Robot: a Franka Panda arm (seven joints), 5 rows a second.
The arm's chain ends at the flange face. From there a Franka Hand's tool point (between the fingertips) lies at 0.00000 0.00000 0.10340 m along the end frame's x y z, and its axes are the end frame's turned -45 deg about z.
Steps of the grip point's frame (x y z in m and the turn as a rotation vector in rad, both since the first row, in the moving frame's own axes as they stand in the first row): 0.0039 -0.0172 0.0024 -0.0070 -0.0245 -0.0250; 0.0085 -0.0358 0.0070 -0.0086 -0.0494 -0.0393; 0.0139 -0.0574 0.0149 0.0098 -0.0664 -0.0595; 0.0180 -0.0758 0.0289 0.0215 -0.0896 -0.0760; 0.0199 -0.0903 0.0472 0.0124 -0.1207 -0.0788; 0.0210 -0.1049 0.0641 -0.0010 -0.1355 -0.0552; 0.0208 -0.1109 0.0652 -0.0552 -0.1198 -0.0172; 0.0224 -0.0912 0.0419 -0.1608 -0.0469 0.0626
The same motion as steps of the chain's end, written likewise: -0.0082 -0.0172 0.0024 -0.0223 -0.0124 -0.0250; -0.0164 -0.0356 0.0071 -0.0410 -0.0288 -0.0393; -0.0253 -0.0547 0.0151 -0.0400 -0.0539 -0.0595; -0.0330 -0.0716 0.0293 -0.0482 -0.0786 -0.0760; -0.0404 -0.0862 0.0480 -0.0766 -0.0941 -0.0788; -0.0498 -0.0992 0.0650 -0.0965 -0.0951 -0.0552; -0.0591 -0.1059 0.0661 -0.1237 -0.0457 -0.0172; -0.0565 -0.0957 0.0433 -0.1469 0.0805 0.0626
